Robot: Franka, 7 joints.
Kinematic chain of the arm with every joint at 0, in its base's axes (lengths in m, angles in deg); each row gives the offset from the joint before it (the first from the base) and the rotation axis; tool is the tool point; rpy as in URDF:
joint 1: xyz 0 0 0.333 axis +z
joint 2: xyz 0 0 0 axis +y
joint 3: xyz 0 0 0.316 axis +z
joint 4: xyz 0.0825 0 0 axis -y
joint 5: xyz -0.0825 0 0.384 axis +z
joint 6: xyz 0 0 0 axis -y
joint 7: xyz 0.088 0 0 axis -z
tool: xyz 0 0 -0.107 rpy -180 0 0
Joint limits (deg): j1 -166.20..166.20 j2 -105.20..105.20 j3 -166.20..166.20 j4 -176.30..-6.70 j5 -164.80..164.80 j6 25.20..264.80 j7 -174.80..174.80
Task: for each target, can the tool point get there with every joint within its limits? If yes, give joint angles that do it. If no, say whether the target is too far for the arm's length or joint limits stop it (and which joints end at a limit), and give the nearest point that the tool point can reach.
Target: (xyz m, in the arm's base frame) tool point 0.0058 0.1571 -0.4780
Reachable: no: joint limits stop it (at a limit: joint 2) | nearest point 0.0067 0.1818 -0.3510 | short by 0.129 m
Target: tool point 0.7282 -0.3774 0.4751
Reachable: yes | joints -56.75 68.99 76.04 -56.37 19.34 170.68 -107.47
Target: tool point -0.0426 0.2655 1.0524
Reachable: yes | joints -131.41 -38.59 -48.45 -61.37 133.23 64.14 125.27
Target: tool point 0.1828 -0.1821 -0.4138
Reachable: no: joint limits stop it (at a limit: joint 2) | nearest point 0.1844 -0.1837 -0.3603 | short by 0.054 m
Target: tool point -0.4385 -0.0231 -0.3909
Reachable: no: joint limits stop it (at a limit: joint 1, joint 2) | nearest point -0.4236 -0.0262 -0.3388 | short by 0.054 m
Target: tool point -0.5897 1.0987 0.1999
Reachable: no: too far | nearest point -0.4034 0.7516 0.2419 | short by 0.396 m
